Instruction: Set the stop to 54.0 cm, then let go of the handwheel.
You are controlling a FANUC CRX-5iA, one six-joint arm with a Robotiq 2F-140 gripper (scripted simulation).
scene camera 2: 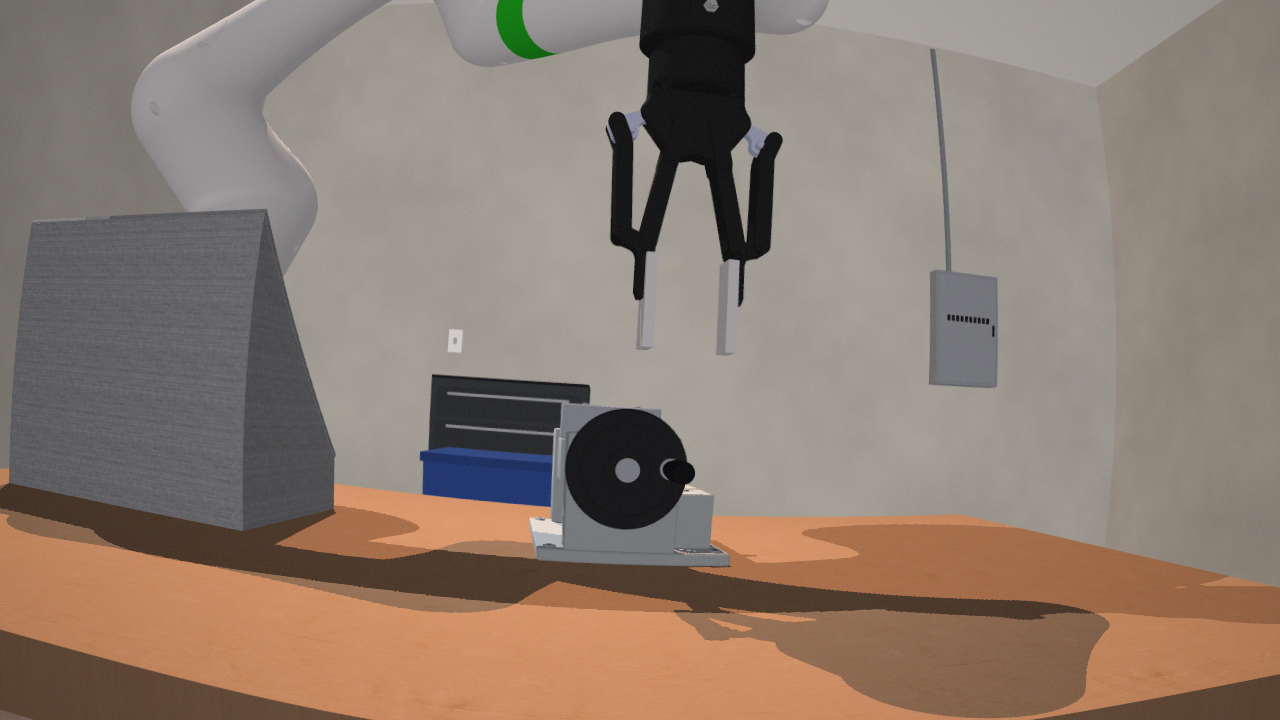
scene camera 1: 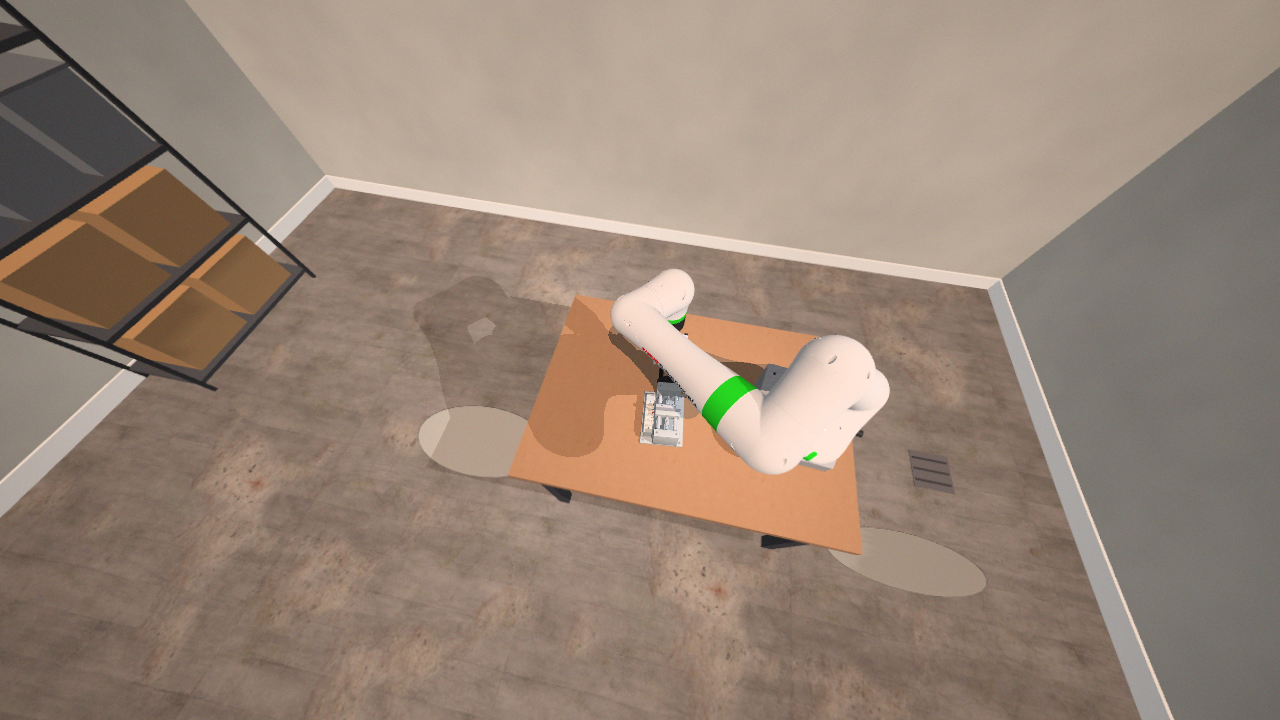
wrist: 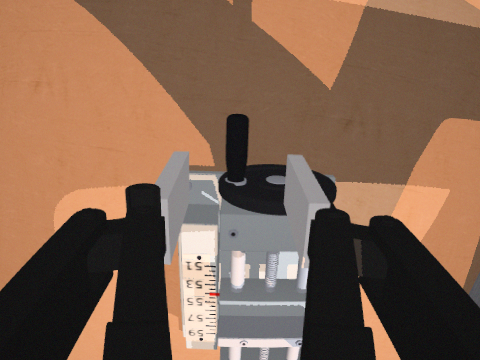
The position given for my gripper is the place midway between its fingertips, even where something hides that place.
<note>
In view: my gripper (scene camera 2: 685, 351) and a handwheel (scene camera 2: 618, 466).
My gripper also shows in the wrist view (wrist: 237, 178). The handwheel is seen too in the wrist view (wrist: 259, 188).
</note>
